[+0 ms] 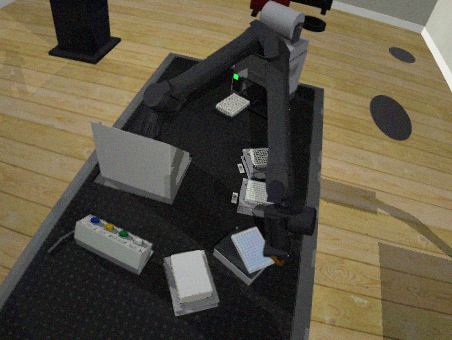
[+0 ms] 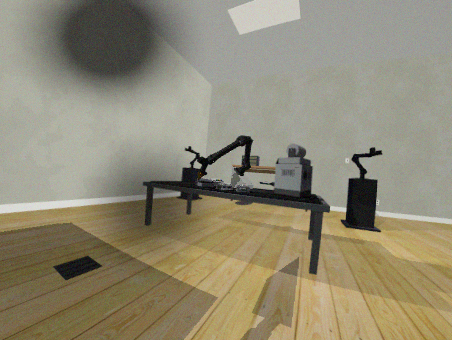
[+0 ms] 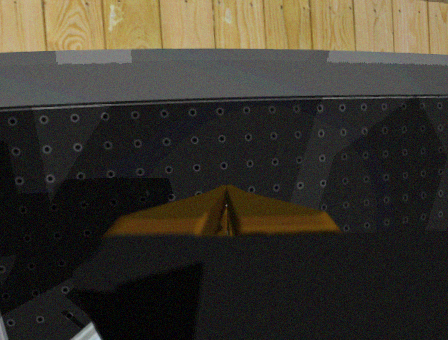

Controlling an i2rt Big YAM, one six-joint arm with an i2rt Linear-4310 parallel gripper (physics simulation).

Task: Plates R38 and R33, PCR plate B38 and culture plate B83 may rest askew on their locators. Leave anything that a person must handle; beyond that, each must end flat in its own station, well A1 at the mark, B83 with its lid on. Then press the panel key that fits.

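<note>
My gripper (image 1: 278,260) (image 2: 200,176) (image 3: 227,195) is shut and empty, low beside the right end of a pale blue welled plate (image 1: 249,245). That plate lies turned askew on its dark-topped station (image 1: 226,254); contact with my fingers cannot be told. A white plate (image 1: 192,277) rests on a grey station (image 1: 202,306). Two welled plates (image 1: 259,157) (image 1: 256,191) sit on stations partly hidden behind my arm. Another pale welled plate (image 1: 233,105) lies farther back. The key panel (image 1: 111,246) has blue (image 1: 95,220), yellow (image 1: 109,227) and green (image 1: 123,233) keys. Plate labels and A1 marks are unreadable.
A grey upright screen (image 1: 132,161) stands left of the plates. A grey instrument (image 1: 298,62) (image 2: 293,176) stands at the table's far end, near a small green light (image 1: 236,76). The raised table rim (image 1: 306,280) (image 3: 225,80) runs close beyond my gripper.
</note>
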